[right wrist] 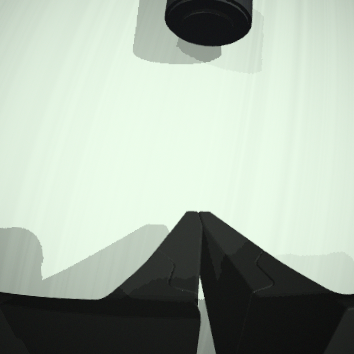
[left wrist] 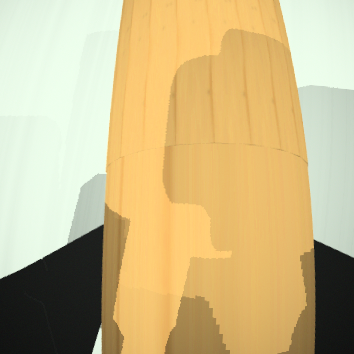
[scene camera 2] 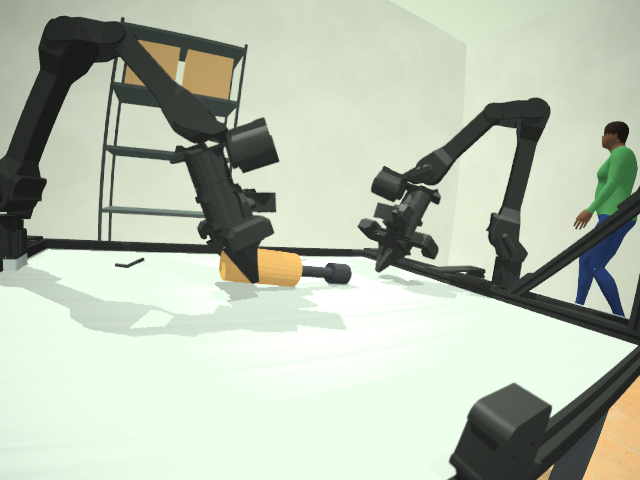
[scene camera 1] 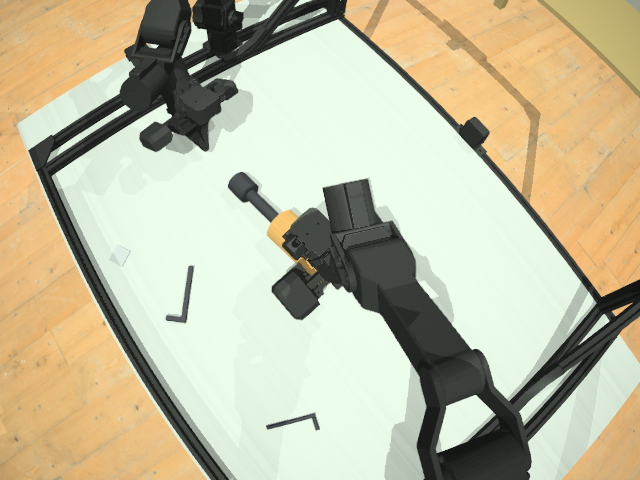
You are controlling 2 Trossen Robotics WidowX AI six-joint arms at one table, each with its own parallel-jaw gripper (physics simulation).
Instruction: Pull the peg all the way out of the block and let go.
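Where they show: left gripper, between the fingertips: [left wrist: 197,237] [scene camera 2: 248,278]; right gripper, between the fingertips: [right wrist: 196,222] [scene camera 2: 376,271] [scene camera 1: 206,150]; left arm's base, origin of its link: [scene camera 2: 2,255]; right arm's base, origin of its link: [scene camera 2: 504,286] [scene camera 1: 222,44].
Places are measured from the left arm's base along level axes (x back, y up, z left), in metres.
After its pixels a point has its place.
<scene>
The wooden cylindrical block [scene camera 1: 282,225] {x -0.463, y 0.040, z -0.158 m} [scene camera 2: 279,267] {x -0.437, y 0.023, z -0.194 m} [left wrist: 210,120] {x -0.423, y 0.046, z -0.163 m} lies on its side at mid-table. The dark peg [scene camera 1: 262,206] {x -0.517, y 0.017, z -0.161 m} [scene camera 2: 315,271] {x -0.516, y 0.010, z -0.174 m} extends from the block's end, its thick head outermost; the head [right wrist: 209,22] {x -0.594, y 0.005, z -0.162 m} also shows at the top of the right wrist view. The shaft meets the block's end; how much is inside is hidden. My left gripper [scene camera 2: 253,279] {x -0.396, y 0.000, z -0.169 m} [left wrist: 197,237] {x -0.396, y 0.000, z -0.169 m} is shut on the block, one finger on each side. My right gripper [scene camera 1: 206,147] {x -0.677, y 0.001, z -0.158 m} [scene camera 2: 380,268] {x -0.677, y 0.001, z -0.158 m} [right wrist: 196,222] {x -0.677, y 0.001, z -0.158 m} is shut and empty, its fingertips together, apart from the peg head and beyond it.
Two dark L-shaped pieces [scene camera 1: 188,294] {x -0.487, y -0.011, z 0.021 m} [scene camera 1: 292,420] {x -0.229, y -0.013, z 0.026 m} and a small pale square [scene camera 1: 119,255] {x -0.624, y -0.016, z 0.079 m} lie on the table in scene camera 1. A black frame [scene camera 1: 408,87] {x -0.562, y -0.025, z -0.597 m} rims the table. A camera box [scene camera 1: 474,132] {x -0.384, y 0.025, z -0.568 m} [scene camera 2: 509,423] {x -0.366, y 0.034, z -0.587 m} sits on that frame.
</scene>
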